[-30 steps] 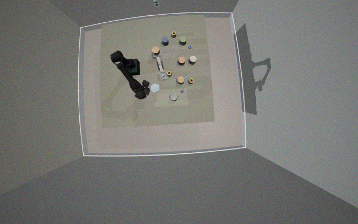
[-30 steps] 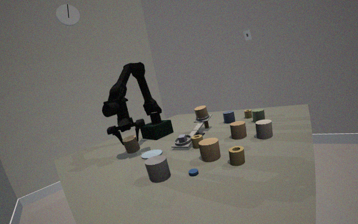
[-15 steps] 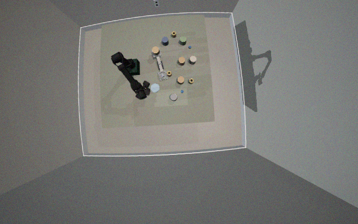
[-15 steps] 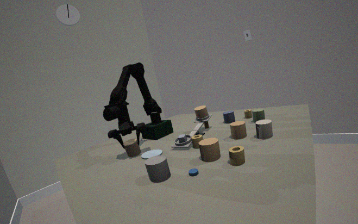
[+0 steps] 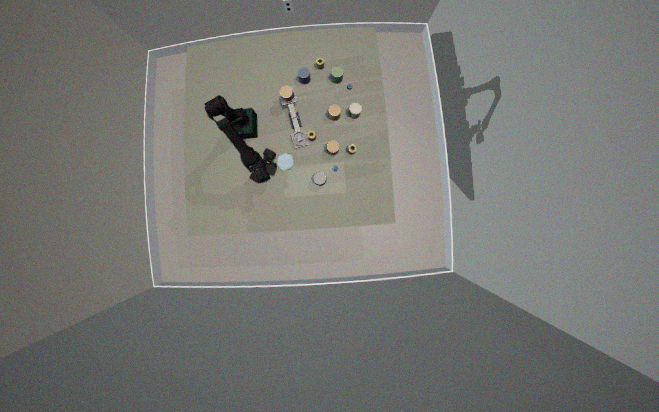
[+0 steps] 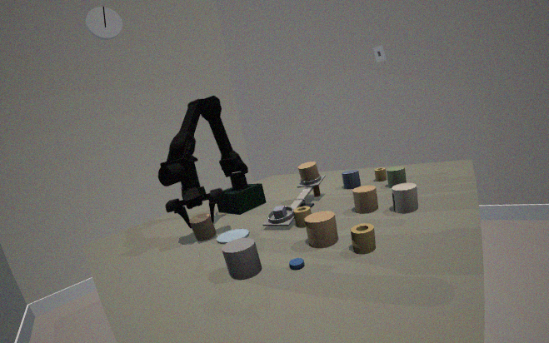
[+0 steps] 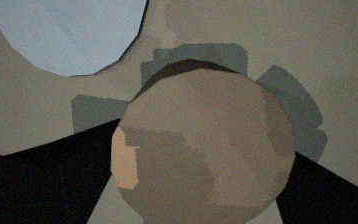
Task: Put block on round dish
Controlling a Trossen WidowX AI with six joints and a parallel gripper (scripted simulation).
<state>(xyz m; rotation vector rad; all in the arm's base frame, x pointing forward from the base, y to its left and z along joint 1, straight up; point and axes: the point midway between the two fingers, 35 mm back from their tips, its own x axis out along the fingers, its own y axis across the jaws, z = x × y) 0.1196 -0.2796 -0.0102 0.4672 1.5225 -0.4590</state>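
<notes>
Right now the grey block is 200 mm ahead of my gripper tip and 160 mm to the left of it. The rest, counted from my gripper tip: balance: 290 mm to the left, 170 mm ahead; pale blue round dish: 100 mm ahead, 40 mm to the left, 40 mm below; grey cylinder: 290 mm ahead, 90 mm to the right.
</notes>
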